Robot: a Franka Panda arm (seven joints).
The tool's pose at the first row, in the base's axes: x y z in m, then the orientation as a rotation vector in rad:
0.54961 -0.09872 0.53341 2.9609 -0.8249 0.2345
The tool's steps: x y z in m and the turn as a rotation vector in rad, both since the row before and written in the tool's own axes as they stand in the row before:
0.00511 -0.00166 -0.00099 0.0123 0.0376 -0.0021
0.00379 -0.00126 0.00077 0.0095 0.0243 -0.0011
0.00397 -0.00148 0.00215 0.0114 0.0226 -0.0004
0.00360 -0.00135 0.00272 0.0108 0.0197 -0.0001
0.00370 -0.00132 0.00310 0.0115 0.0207 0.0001
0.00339 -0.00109 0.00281 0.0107 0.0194 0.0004
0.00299 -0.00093 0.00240 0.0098 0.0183 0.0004
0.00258 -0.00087 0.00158 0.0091 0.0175 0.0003
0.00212 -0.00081 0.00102 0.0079 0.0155 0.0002
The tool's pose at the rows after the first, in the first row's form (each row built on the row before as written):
0.55466 -0.09981 0.53519 2.9588 -0.8189 0.2952
0.55862 -0.10072 0.53518 2.9582 -0.8154 0.3352
0.56312 -0.10167 0.53397 2.9593 -0.8131 0.3738
0.56740 -0.10260 0.53223 2.9606 -0.8114 0.4080
0.57188 -0.10364 0.53025 2.9617 -0.8098 0.4441
0.57596 -0.10468 0.52856 2.9622 -0.8087 0.4779
0.57955 -0.10561 0.52722 2.9621 -0.8076 0.5097
0.58256 -0.10630 0.52660 2.9615 -0.8063 0.5400
0.58500 -0.10675 0.52641 2.9606 -0.8050 0.5667

